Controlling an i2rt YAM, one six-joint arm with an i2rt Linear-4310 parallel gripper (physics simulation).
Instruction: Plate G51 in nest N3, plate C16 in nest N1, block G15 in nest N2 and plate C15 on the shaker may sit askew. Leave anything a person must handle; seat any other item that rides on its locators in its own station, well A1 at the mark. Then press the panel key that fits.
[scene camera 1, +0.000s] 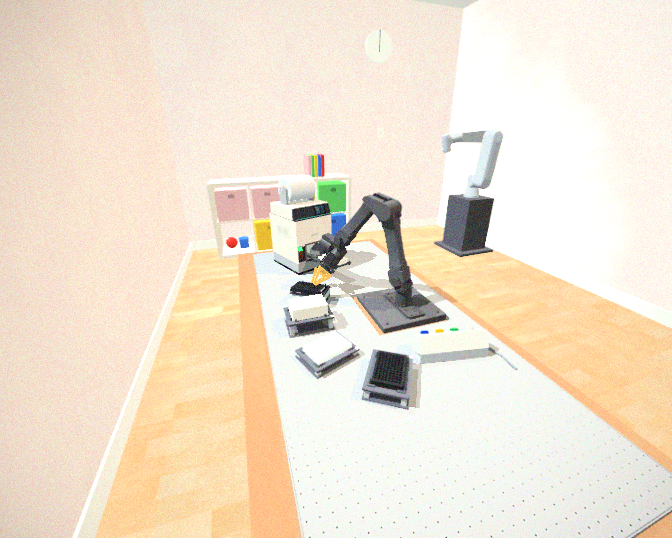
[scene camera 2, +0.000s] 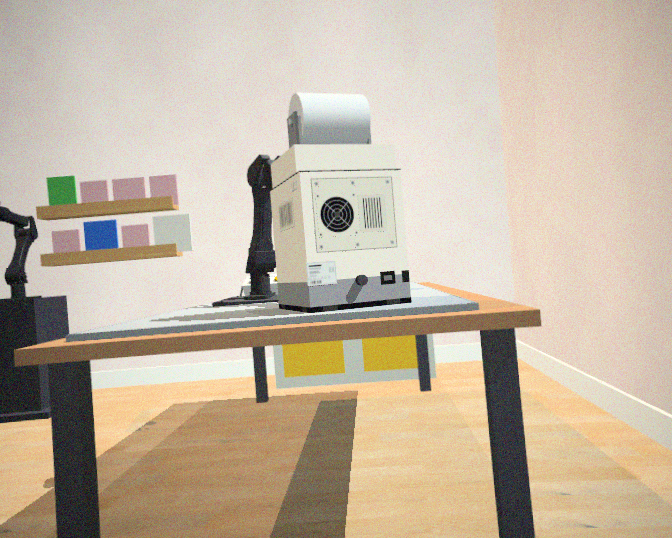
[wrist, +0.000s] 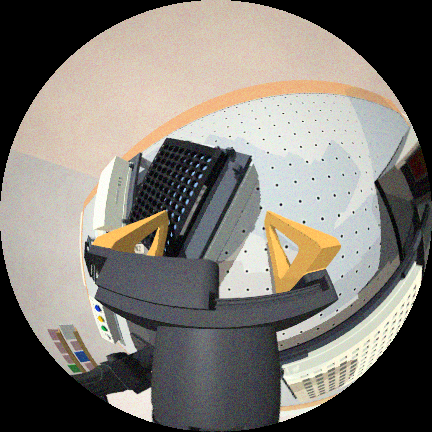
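Note:
My gripper (scene camera 1: 320, 276) (wrist: 216, 215) is open and empty, above the black station nearest the instrument. A black many-welled item (scene camera 1: 303, 288) (wrist: 172, 182) sits visibly tilted on this station (wrist: 214, 206); in the wrist view it shows beyond my left finger, with blue in some wells. A white block-like item (scene camera 1: 308, 307) (wrist: 111, 197) sits on the neighbouring raised nest (scene camera 1: 309, 326). A flat white plate (scene camera 1: 329, 348) and a black gridded item (scene camera 1: 390, 368) lie on two nearer stations. The key panel (scene camera 1: 455, 343) (wrist: 103, 320) has blue, yellow and green keys. Labels are unreadable.
The cream instrument (scene camera 1: 291, 238) (scene camera 2: 344, 224) stands past the stations, with a white roll (scene camera 1: 297, 189) (scene camera 2: 336, 118) on top. A pale gridded plate (wrist: 345, 375) shows at the wrist view's lower right. The arm's base plate (scene camera 1: 386, 316) lies beside the stations.

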